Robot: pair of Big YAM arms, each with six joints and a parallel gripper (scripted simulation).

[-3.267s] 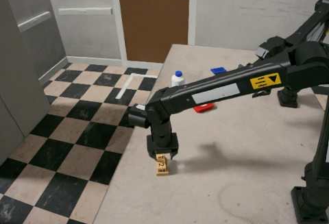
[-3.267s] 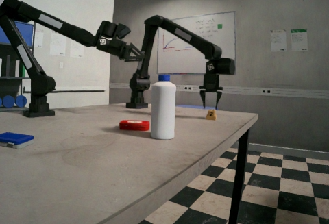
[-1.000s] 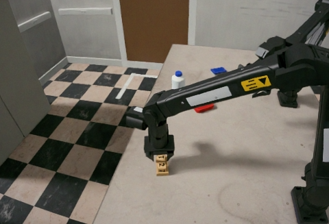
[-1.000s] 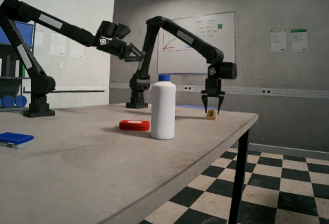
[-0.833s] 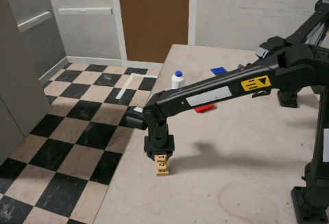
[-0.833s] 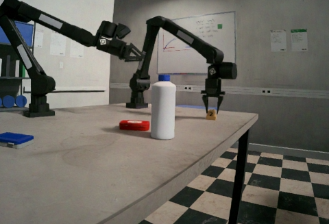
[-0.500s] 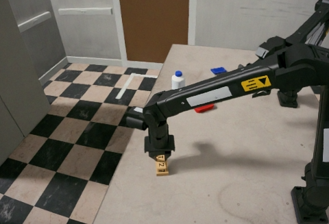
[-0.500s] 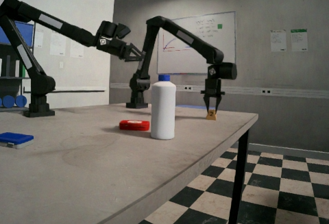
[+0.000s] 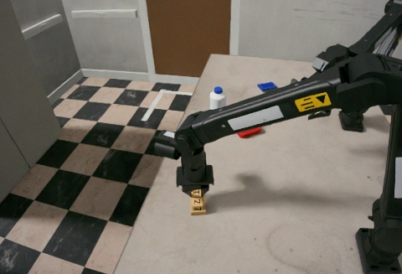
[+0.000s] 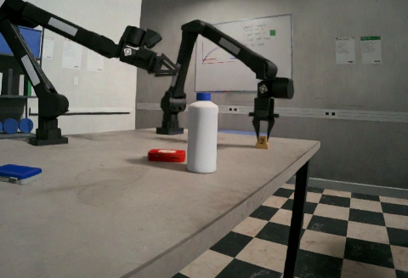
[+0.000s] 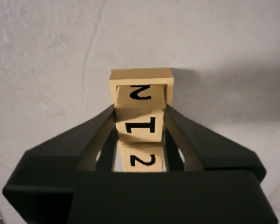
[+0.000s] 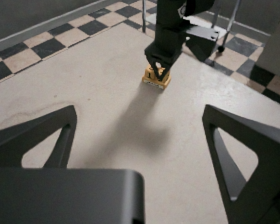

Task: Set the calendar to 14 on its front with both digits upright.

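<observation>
Right now my left hand is 1 cm past the wooden calendar tray, 1 cm to the right of it and 2 cm above it. Round my left hand: bottle (4 cm ahead, 38 cm to the right, 5 cm above); blue flat box (13 cm behind, 73 cm to the right, 2 cm below); red flat box (8 cm behind, 38 cm to the right, 2 cm below).
</observation>
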